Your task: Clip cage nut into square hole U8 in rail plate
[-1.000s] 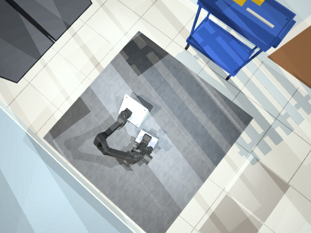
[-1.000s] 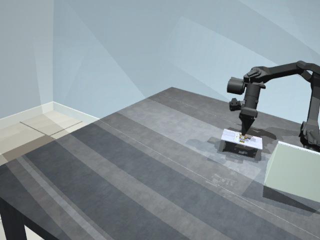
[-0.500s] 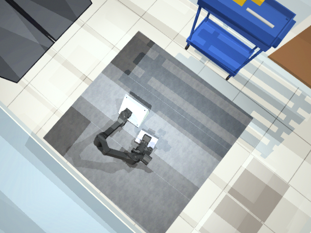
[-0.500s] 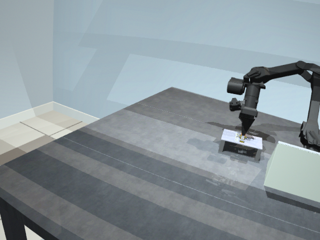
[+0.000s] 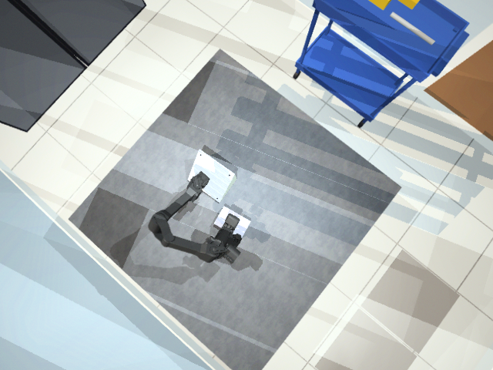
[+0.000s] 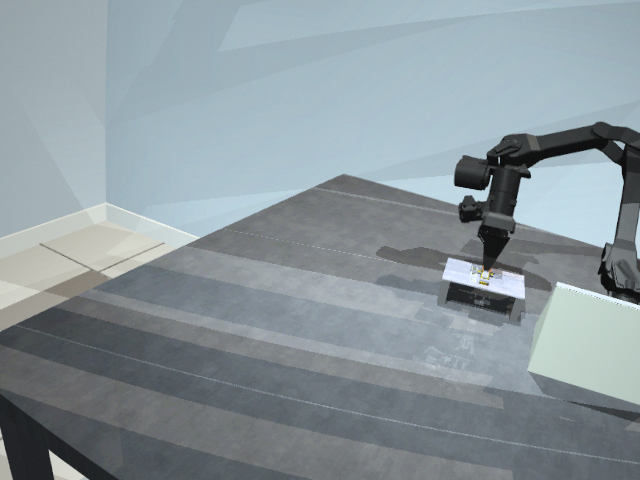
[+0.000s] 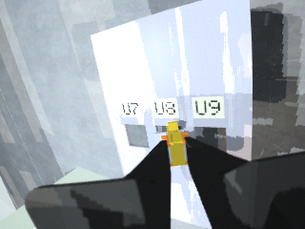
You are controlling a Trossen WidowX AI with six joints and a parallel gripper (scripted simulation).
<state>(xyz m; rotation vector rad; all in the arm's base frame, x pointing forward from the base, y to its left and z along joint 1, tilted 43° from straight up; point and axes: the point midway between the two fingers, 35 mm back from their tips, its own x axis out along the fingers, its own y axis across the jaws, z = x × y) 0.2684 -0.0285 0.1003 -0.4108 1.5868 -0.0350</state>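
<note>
My gripper tip is now 10 mm above the cage nut.
</note>
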